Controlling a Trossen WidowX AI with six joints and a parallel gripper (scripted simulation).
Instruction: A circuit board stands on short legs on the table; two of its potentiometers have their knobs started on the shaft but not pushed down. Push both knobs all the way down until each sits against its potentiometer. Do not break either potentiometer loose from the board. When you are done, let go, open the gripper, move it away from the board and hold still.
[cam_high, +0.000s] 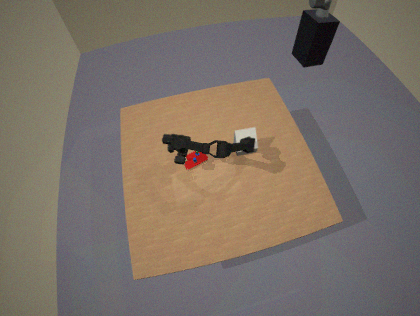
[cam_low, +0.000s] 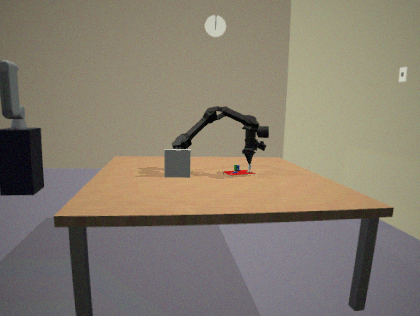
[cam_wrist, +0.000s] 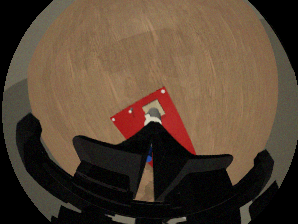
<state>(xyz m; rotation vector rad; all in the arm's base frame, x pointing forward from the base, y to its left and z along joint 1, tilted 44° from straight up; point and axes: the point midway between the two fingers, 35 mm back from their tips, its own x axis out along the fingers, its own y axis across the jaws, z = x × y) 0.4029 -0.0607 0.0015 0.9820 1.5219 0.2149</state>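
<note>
Now: gripper tip 10 mm above the grey knob. From my gripper tip the other things lie so: green knob: 90 mm behind, 20 mm to the right, 20 mm below.
</note>
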